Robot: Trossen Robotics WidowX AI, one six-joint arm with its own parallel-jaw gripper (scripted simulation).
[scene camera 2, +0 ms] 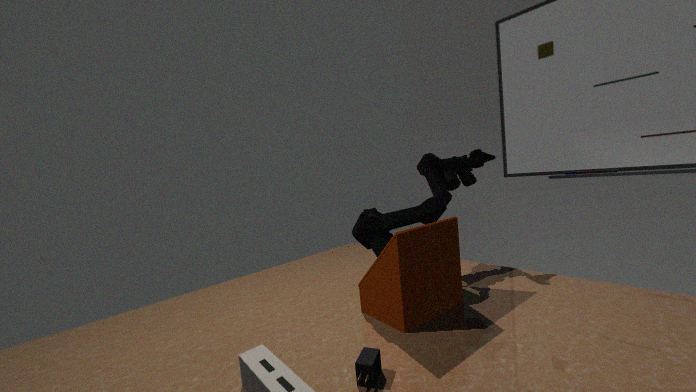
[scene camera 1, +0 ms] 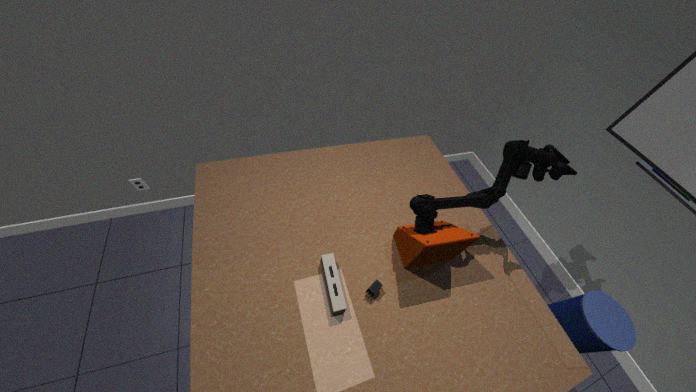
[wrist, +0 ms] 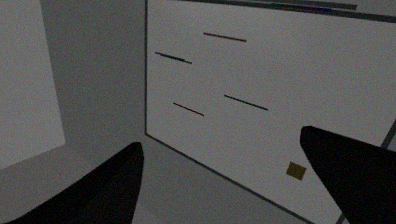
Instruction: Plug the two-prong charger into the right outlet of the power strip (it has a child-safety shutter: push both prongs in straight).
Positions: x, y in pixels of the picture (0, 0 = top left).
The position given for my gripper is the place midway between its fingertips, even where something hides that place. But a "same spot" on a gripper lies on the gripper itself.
My gripper shows in scene camera 2 (489, 159), in scene camera 1 and in the wrist view. One and the same spot on my gripper: (wrist: 350, 169) is (scene camera 1: 560, 161).
